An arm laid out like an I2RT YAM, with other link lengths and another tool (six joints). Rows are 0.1 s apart.
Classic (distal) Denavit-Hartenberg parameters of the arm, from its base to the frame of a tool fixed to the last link. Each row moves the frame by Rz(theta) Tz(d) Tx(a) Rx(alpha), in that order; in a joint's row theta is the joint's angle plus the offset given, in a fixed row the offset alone. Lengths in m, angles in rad.
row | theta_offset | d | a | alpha
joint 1 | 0 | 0.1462 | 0.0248 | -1.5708
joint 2 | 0 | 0 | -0.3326 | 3.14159
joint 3 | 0.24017 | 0 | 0.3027 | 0
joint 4 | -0.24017 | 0.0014 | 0.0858 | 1.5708
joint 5 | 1.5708 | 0.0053 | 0 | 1.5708
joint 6 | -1.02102 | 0.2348 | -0.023 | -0.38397
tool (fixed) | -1.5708 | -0.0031 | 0 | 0
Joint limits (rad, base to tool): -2.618..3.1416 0..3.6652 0..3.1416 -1.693..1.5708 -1.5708..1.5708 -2.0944..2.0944
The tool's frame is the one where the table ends.
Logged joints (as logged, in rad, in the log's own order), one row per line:
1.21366, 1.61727, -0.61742, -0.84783, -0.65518, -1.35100
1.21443, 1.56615, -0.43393, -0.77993, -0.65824, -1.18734
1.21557, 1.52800, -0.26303, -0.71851, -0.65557, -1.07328
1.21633, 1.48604, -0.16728, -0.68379, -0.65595, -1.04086
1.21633, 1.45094, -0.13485, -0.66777, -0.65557, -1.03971
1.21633, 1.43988, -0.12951, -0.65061, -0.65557, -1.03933
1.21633, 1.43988, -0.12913, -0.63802, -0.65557, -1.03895
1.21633, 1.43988, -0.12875, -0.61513, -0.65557, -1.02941
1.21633, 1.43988, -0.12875, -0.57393, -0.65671, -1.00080
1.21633, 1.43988, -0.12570, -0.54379, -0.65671, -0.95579
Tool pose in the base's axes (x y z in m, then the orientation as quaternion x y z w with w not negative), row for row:
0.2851, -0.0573, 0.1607, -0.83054, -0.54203, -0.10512, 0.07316
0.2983, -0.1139, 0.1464, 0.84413, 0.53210, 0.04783, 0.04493
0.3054, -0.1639, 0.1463, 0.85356, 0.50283, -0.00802, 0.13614
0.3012, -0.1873, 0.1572, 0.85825, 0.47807, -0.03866, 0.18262
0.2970, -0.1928, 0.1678, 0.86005, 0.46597, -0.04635, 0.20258
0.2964, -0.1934, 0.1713, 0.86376, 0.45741, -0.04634, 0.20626
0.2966, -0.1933, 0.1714, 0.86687, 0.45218, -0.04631, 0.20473
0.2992, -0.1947, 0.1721, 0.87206, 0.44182, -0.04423, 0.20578
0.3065, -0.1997, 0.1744, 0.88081, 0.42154, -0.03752, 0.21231
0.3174, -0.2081, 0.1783, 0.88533, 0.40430, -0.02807, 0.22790
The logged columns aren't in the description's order. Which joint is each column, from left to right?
Columns, left to right: joint 3, joint 2, joint 5, joint 6, joint 1, joint 4.
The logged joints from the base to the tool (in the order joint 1, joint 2, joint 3, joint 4, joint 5, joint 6), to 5 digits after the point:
-0.65518, 1.61727, 1.21366, -1.35100, -0.61742, -0.84783
-0.65824, 1.56615, 1.21443, -1.18734, -0.43393, -0.77993
-0.65557, 1.52800, 1.21557, -1.07328, -0.26303, -0.71851
-0.65595, 1.48604, 1.21633, -1.04086, -0.16728, -0.68379
-0.65557, 1.45094, 1.21633, -1.03971, -0.13485, -0.66777
-0.65557, 1.43988, 1.21633, -1.03933, -0.12951, -0.65061
-0.65557, 1.43988, 1.21633, -1.03895, -0.12913, -0.63802
-0.65557, 1.43988, 1.21633, -1.02941, -0.12875, -0.61513
-0.65671, 1.43988, 1.21633, -1.00080, -0.12875, -0.57393
-0.65671, 1.43988, 1.21633, -0.95579, -0.12570, -0.54379

